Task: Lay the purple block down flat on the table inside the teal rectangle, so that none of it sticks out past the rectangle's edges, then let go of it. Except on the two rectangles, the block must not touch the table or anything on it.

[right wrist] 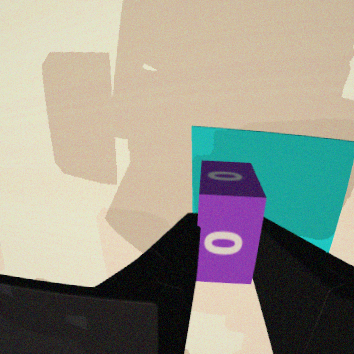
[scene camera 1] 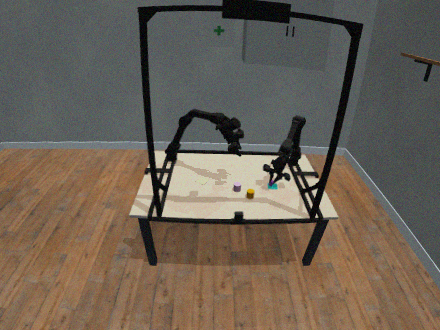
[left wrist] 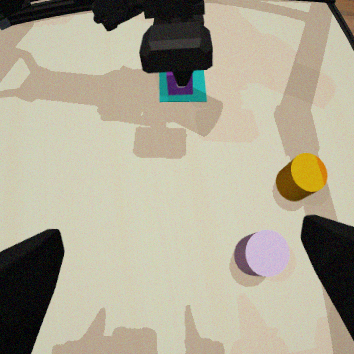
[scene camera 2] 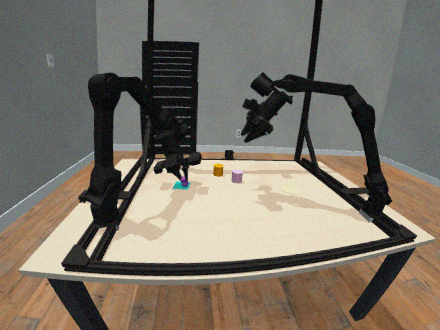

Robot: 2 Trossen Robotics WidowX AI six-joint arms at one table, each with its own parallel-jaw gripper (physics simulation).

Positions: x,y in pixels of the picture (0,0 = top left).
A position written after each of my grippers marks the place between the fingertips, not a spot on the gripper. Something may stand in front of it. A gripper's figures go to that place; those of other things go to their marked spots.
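Distance of my left gripper (left wrist: 183,235): 10 cm from the lens. A pink cylinder (left wrist: 265,252) lies 28 cm from the lens; my right gripper (left wrist: 182,80) is 37 cm from the lens.
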